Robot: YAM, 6 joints.
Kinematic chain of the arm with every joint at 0, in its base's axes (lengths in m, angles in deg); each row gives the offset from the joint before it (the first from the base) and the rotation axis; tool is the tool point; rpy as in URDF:
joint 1: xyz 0 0 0.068 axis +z
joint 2: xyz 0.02 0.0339 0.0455 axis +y
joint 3: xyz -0.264 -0.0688 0 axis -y
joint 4: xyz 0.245 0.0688 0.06 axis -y
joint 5: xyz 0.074 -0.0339 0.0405 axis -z
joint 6: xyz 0.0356 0 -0.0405 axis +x
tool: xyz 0 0 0 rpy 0 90 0
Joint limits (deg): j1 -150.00..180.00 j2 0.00..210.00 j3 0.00..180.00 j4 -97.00..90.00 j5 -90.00..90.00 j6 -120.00..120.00
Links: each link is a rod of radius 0.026 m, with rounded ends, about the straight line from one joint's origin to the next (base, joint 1, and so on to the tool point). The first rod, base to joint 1, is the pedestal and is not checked.
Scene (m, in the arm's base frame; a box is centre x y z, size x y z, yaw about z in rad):
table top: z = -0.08
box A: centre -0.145 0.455 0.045 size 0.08 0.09 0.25 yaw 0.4
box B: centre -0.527 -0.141 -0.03 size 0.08 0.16 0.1 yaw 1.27
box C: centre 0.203 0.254 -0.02 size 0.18 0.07 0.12 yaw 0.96
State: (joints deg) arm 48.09 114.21 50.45 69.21 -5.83 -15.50
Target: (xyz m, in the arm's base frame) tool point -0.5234 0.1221 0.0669
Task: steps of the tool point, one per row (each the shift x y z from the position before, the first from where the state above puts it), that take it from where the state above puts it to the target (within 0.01 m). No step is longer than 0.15 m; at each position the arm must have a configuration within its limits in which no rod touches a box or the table.
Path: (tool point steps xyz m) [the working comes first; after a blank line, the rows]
Joints at the target: 166.15 150.15 91.75 57.99 -10.95 -15.50
Straight joint move there: touches box A.

1: -0.0746 0.0780 0.0208
2: -0.0983 0.0562 0.0220
3: -0.1145 0.0273 0.0229
4: -0.1216 -0.0061 0.0236
5: -0.1234 -0.0332 -0.0445
6: -0.1119 -0.0705 -0.0475
7: -0.0882 -0.1028 -0.0500
8: -0.0549 -0.1264 -0.0518

